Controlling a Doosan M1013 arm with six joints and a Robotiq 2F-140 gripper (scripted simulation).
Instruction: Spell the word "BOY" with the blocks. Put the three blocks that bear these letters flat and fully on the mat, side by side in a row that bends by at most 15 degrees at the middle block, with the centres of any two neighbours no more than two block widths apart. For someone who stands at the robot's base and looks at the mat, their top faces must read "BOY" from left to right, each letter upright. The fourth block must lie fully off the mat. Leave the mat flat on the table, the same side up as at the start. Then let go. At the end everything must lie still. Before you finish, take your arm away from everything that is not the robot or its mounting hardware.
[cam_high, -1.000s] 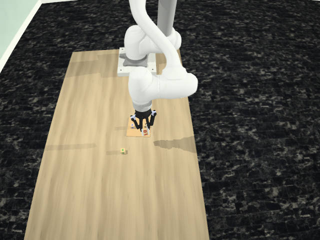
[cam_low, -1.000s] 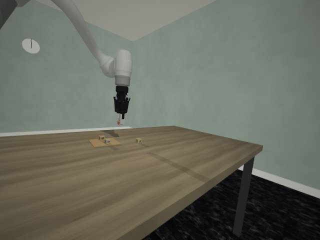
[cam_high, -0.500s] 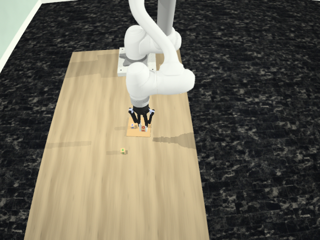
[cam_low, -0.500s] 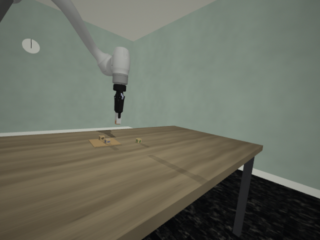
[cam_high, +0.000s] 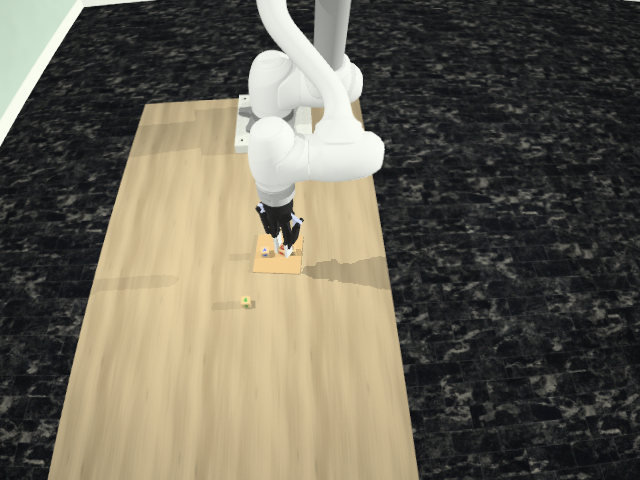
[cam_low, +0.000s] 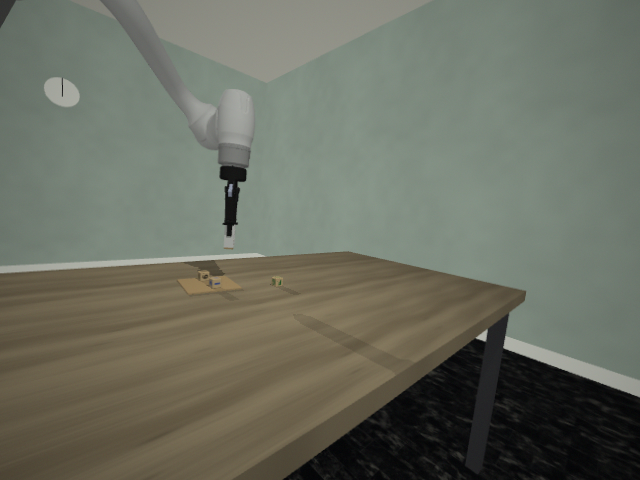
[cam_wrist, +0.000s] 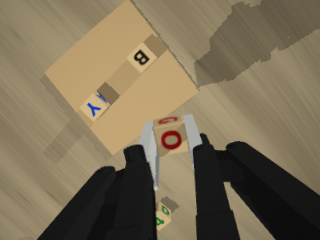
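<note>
Right now my hand is 60 mm past the tan square mat, 30 mm to the left of it and 140 mm above it.
</note>
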